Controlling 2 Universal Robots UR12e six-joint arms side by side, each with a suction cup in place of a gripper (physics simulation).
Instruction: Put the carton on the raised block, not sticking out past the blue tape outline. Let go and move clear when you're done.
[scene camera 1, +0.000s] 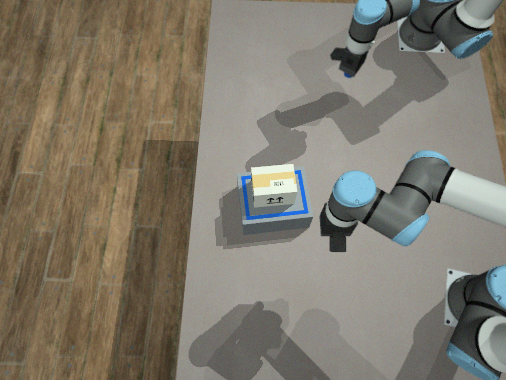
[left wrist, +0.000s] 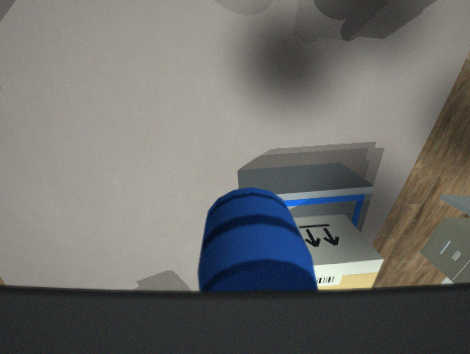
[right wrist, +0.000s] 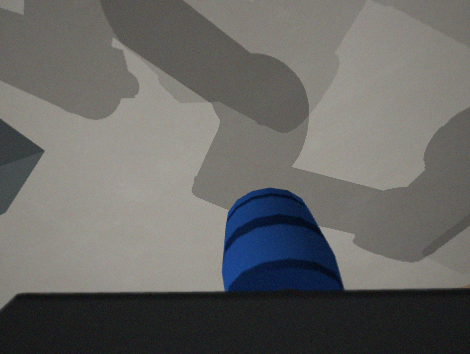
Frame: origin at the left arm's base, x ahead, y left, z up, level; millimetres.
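Where they show: left hand at its tool point: (left wrist: 248, 225); right hand at its tool point: (right wrist: 267, 224); right arm's base at its link origin: (scene camera 1: 420, 34).
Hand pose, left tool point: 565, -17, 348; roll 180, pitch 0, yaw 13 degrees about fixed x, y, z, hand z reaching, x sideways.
After its pixels a point has its place, as x, y, z.
The white carton (scene camera 1: 274, 186) {765, -172, 230} (left wrist: 345, 249) {780, -139, 206} with a tan band stands upright on the grey raised block (scene camera 1: 276, 227) {732, -95, 46} (left wrist: 300, 178) {733, -95, 66}. Its visible front and side edges lie inside the blue tape outline (scene camera 1: 277, 216) {735, -110, 120} (left wrist: 358, 210) {847, -109, 121}; its back base edge is hidden in scene camera 1. My left gripper (scene camera 1: 338, 242) (left wrist: 256, 235) is open, with nothing on its blue cup, off to the right of the block in scene camera 1 and apart from the carton. My right gripper (scene camera 1: 348, 75) (right wrist: 280, 235) is open and empty, far up and right of the block.
The grey table (scene camera 1: 260, 280) {747, 98, 0} bears both arms' bases and several arm shadows. The wooden floor (scene camera 1: 100, 190) (left wrist: 430, 185) lies beyond its edge. A grey boxy thing (left wrist: 450, 245) shows at the right of the left wrist view. A dark grey corner (right wrist: 17, 172) {667, -289, 32} shows at the left of the right wrist view.
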